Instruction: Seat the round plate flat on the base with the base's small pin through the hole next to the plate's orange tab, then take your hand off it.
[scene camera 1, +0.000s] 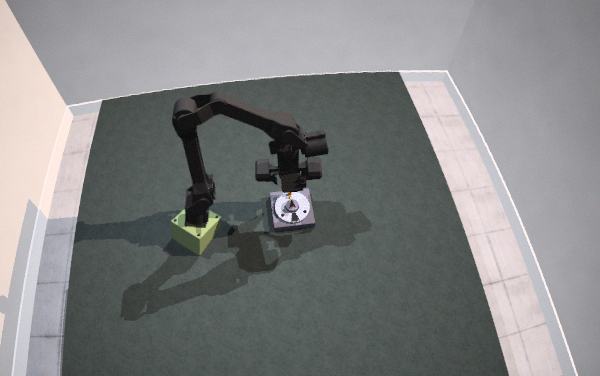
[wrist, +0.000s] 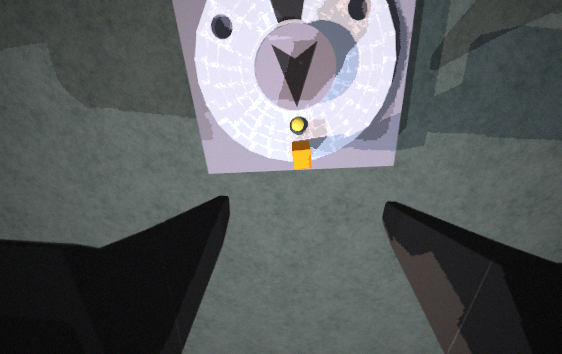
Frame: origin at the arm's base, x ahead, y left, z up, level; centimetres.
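Seen in the pictures: gripper, between the fingertips: (wrist: 306, 208); arm's base, origin of its link: (scene camera 1: 196, 218).
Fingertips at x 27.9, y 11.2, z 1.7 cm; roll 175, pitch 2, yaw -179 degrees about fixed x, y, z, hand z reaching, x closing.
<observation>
Pixels of each thing's top centre, then the offset from my fingertips to it. "pt": a spot on its surface instead. Level surfaces: height alone.
- square mauve-grey base, centre of its top: (wrist: 295, 69) (scene camera 1: 292, 204) dx +0.9, dy -5.7, dz -3.6 cm
- small yellow pin, a spot on its surface: (wrist: 298, 124) pt dx +0.5, dy -2.7, dz -4.7 cm
- orange tab, centre of its top: (wrist: 302, 159) dx +0.2, dy -1.1, dz -3.1 cm
- Dark green floor, height of its surface: dz -7.7 cm
The round white plate (scene camera 1: 281, 215) (wrist: 225, 85) lies flat on the square mauve-grey base (scene camera 1: 295, 226) (wrist: 220, 162), around its central boss with a dark arrowhead. In the wrist view the small yellow pin (wrist: 298, 124) shows inside the hole next to the orange tab (wrist: 302, 156); the arrowhead points at it. The tab lies at the base's near edge. My gripper (wrist: 306, 208) is open and empty. Its fingertips stand apart, short of the tab and touching neither plate nor base in the wrist view. In the scene view the fingertips are hard to make out.
A yellow-green block (scene camera 1: 200, 245) with small dark holes stands under the arm's foot, left of the base. Dark green floor (scene camera 1: 390, 300) surrounds both. Pale tiled strips (scene camera 1: 475, 185) run along the sides, with grey walls (scene camera 1: 250, 40) beyond. Arm shadows cross the floor.
</observation>
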